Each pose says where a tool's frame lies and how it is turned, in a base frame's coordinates. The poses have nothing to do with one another.
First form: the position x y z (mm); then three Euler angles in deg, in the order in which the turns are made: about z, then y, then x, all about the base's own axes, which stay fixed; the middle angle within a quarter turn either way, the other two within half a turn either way.
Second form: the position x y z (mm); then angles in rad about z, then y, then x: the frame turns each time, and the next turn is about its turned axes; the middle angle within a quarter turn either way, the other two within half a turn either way. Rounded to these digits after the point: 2 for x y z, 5 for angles.
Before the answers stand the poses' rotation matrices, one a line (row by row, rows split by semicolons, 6 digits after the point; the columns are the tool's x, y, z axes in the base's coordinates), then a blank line. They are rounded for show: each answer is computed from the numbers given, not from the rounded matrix.
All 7 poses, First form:
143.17 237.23 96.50 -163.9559 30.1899 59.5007
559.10 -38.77 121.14 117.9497 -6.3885 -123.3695
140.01 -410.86 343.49 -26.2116 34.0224 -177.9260
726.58 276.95 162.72 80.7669 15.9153 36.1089
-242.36 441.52 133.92 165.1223 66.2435 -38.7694
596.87 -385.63 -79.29 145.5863 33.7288 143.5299
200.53 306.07 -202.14 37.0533 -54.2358 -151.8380
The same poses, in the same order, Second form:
-0.830696 0.238890 0.502868; -0.556681 -0.368008 -0.744766; 0.007142 -0.898611 0.438689
-0.465786 -0.877874 -0.111269; -0.529434 0.175713 0.829955; -0.709044 0.445491 -0.546621
0.743591 0.366079 0.559517; 0.423231 -0.905525 0.029995; 0.517637 0.214501 -0.828276
0.154301 -0.949208 0.274216; 0.823360 -0.029879 -0.566732; 0.546140 0.313226 0.776930
-0.389345 -0.103435 0.915266; 0.754101 -0.606380 0.252260; 0.528907 0.788419 0.314091
-0.686114 -0.470033 0.555263; -0.726771 0.476888 -0.494350; -0.032437 -0.742729 -0.668806
0.466436 -0.352165 -0.811429; -0.225588 -0.934356 0.275841; -0.855306 0.054387 -0.515262

143.17 237.23 96.50 -2.55119 -0.00714 -1.11665
559.10 -38.77 121.14 -2.29233 0.78814 2.45778
140.01 -410.86 343.49 0.51744 -0.54409 2.88819
726.58 276.95 162.72 1.38554 -0.57775 0.38323
-242.36 441.52 133.92 2.04740 -0.55731 1.19169
596.87 -385.63 -79.29 -2.32743 0.03244 -2.30387
200.53 306.07 -202.14 -0.45048 1.02614 3.03643

